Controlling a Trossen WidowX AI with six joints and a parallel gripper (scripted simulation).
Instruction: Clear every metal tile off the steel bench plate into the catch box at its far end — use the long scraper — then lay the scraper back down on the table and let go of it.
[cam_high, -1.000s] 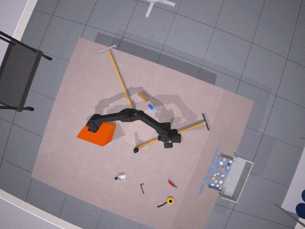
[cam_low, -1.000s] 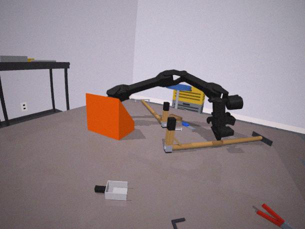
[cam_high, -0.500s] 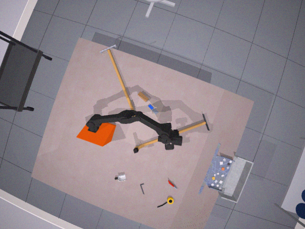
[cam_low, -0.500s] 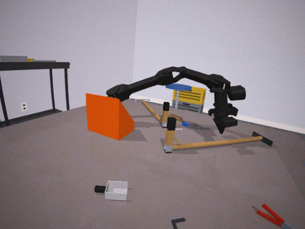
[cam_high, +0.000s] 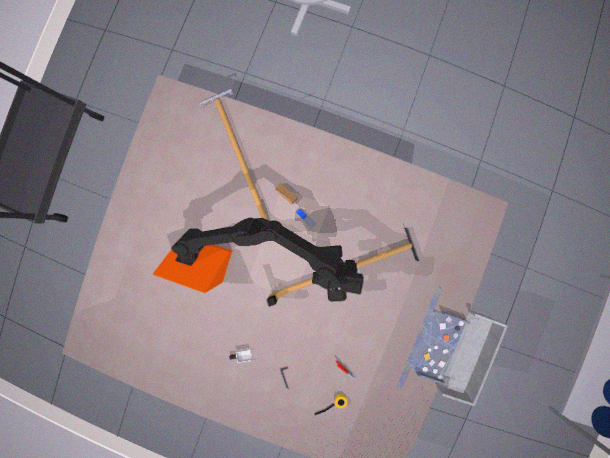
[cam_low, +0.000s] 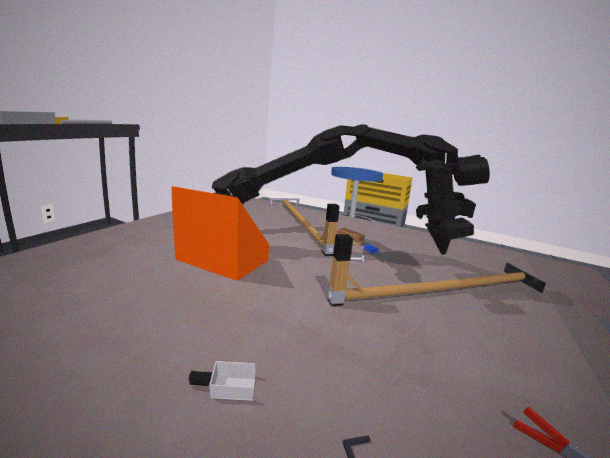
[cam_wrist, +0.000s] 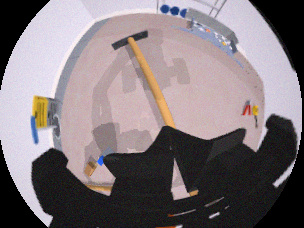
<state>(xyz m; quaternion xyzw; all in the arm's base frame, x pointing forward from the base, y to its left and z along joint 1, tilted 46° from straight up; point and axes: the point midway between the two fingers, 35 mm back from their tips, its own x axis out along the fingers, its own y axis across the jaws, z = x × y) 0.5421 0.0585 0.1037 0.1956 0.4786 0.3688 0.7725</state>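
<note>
Now: gripper tip 20 mm short of the long scraper, 10 mm to the left of it and 30 mm above it. From my gripper tip the other things lie so: wooden block 270 mm behind, 220 mm to the left, 80 mm below; blue tool 170 mm behind, 150 mm to the left, 90 mm below; hex key 70 mm behind, 490 mm to the right, 90 mm below.
</note>
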